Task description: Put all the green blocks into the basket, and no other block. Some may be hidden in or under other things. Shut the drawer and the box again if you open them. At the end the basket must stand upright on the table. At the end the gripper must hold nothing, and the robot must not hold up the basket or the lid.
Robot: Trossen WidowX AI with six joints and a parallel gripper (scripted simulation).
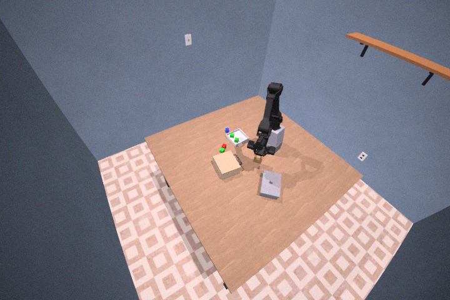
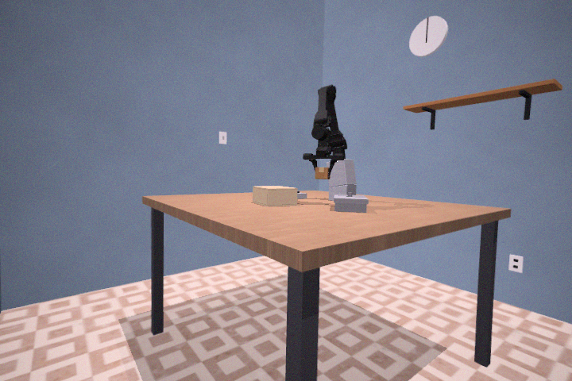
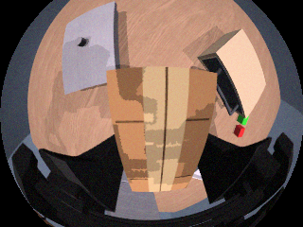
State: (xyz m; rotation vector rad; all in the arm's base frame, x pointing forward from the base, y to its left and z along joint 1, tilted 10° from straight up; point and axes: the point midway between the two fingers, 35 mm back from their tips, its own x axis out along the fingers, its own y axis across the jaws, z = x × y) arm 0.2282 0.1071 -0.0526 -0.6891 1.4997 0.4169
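My hand is 29 cm to the left of the red block, 16 cm above it and 11 cm short of it. From my hand the other things lie so: grey lidded box (19 cm to the left, 12 cm below, 2 cm ahead); small wooden container (2 cm below); drawer (18 cm ahead, 14 cm below, 10 cm to the right).
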